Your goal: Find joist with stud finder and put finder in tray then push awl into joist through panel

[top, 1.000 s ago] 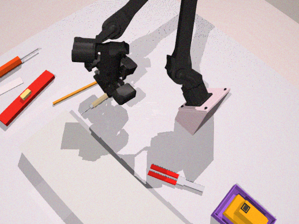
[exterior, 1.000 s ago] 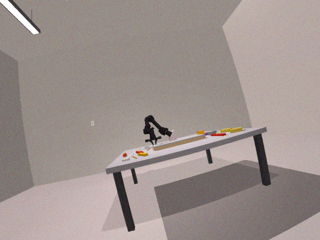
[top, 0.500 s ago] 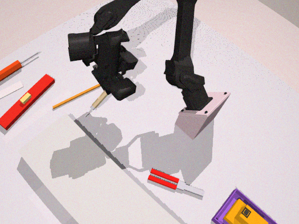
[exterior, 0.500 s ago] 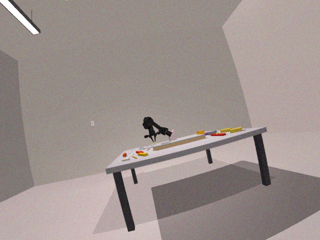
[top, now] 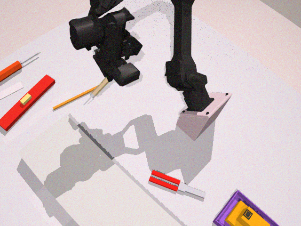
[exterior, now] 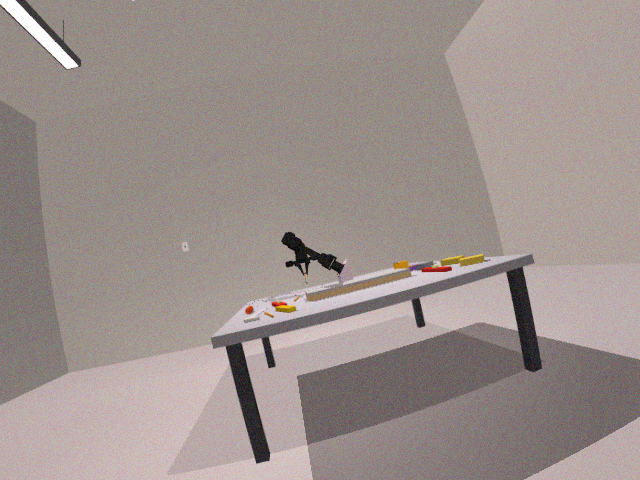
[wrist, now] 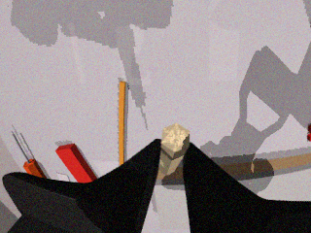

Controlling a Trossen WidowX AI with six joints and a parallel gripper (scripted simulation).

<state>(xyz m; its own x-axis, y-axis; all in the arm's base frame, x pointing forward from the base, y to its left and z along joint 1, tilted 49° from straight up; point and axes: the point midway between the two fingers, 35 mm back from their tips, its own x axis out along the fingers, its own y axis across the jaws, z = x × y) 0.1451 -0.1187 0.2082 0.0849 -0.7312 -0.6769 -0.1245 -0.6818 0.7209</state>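
Right now my gripper tip is 50 mm short of the awl and 30 mm above it. From my gripper tip the other things lie so: orange-handled screwdriver (120 mm ahead, 330 mm to the right, 100 mm below); then purple tray (560 mm to the left, 100 mm below); then yellow stud finder (10 mm behind, 550 mm to the left, 70 mm below).
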